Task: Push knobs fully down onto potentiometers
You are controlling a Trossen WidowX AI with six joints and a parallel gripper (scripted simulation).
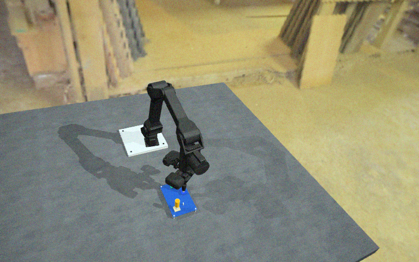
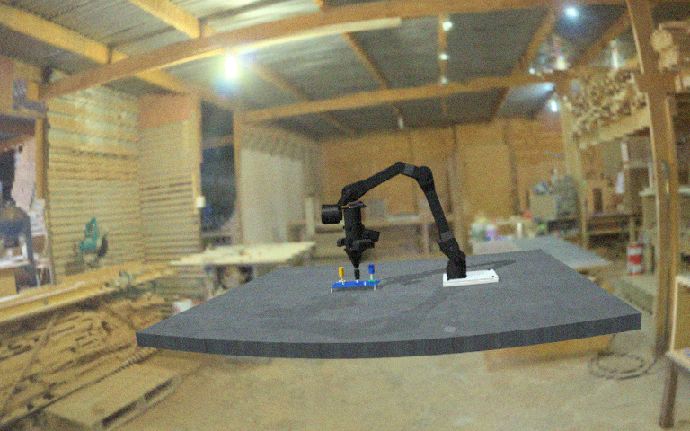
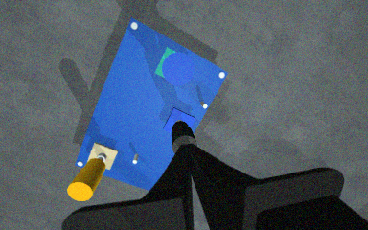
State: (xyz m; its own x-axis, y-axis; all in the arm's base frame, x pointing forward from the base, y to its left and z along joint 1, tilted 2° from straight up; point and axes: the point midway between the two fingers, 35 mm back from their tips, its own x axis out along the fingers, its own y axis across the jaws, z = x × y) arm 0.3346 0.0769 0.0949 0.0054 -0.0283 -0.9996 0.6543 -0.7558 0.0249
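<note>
Right now my gripper tip is 2 cm above the black knob. The rest, counted from my gripper tip: orange knob: 7 cm ahead, 5 cm to the right, 2 cm below.
</note>
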